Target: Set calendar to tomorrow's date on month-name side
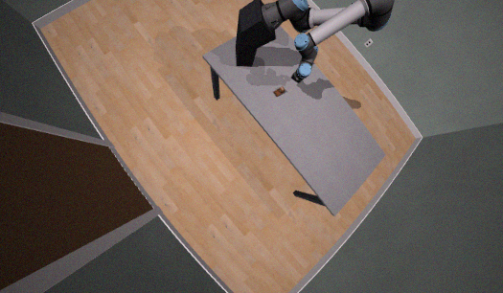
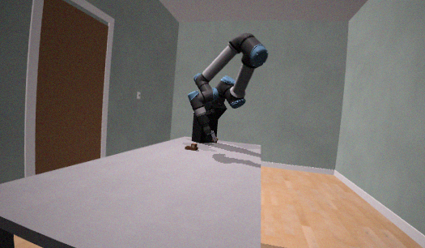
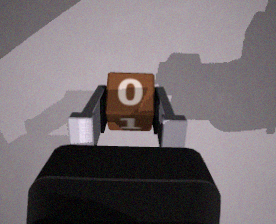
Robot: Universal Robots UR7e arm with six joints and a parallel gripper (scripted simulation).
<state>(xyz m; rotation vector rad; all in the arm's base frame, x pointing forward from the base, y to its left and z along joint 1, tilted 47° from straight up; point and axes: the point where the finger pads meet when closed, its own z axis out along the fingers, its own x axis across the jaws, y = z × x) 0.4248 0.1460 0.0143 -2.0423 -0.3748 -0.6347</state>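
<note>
The brown wooden cube is 10 mm below my hand. Also, from my hand: calendar tray 10 mm ahead, 150 mm to the right, 80 mm below.
</note>
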